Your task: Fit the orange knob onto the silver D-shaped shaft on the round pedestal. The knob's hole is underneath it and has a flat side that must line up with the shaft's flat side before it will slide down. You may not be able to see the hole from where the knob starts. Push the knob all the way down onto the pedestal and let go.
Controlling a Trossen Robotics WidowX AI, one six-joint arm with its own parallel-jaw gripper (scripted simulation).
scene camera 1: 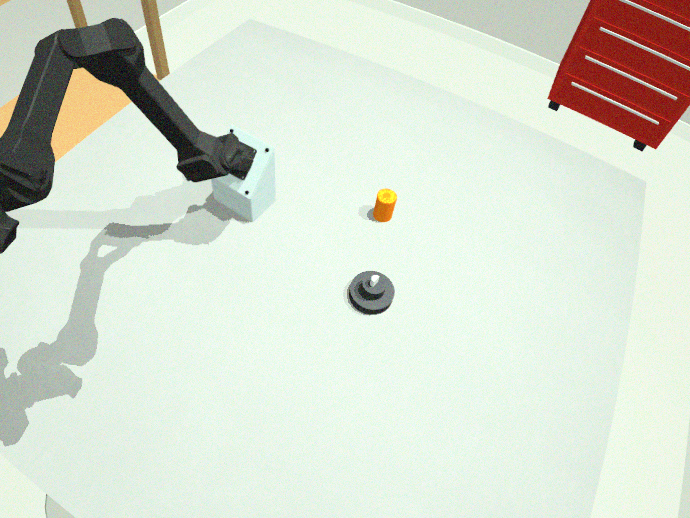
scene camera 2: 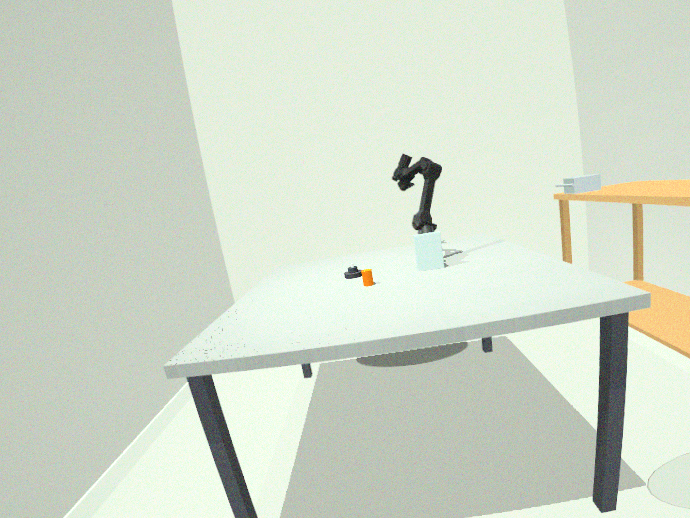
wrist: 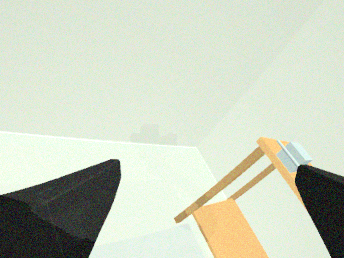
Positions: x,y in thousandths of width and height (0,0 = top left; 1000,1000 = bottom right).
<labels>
A round pedestal (scene camera 1: 538,565) is 0.84 m from the lens.
</labels>
